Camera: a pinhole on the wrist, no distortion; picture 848 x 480 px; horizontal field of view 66.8 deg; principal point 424.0 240.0 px. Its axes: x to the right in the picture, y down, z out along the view. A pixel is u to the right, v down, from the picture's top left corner.
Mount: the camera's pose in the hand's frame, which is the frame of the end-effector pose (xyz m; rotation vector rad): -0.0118 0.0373 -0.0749 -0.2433 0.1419 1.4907
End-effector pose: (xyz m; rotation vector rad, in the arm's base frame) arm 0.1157 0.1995 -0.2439 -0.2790 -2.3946 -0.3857
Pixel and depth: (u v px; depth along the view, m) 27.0 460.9 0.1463
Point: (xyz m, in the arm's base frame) 0.1187 0.2115 -0.3583
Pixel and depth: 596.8 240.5 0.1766
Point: 0.1164 0.3454 -0.2914
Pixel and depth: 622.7 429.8 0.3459
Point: 0.1418 0.4830 -0.4431
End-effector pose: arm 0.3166 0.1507 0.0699 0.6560 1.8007 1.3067
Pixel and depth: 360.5 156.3 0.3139
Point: 0.5082 0.3114 0.1096
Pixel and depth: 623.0 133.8 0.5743
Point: 0.6381 0.5504 0.3103
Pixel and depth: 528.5 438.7 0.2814
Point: 0.5206 0.2113 0.2240
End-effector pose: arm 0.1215 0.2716 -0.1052 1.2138 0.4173 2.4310
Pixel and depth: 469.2 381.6 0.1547
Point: 0.1887 0.1753 -0.0642
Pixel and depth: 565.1 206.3 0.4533
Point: 0.3497 0.0848 0.1932
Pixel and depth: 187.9 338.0 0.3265
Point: 0.3848 0.2494 -0.0099
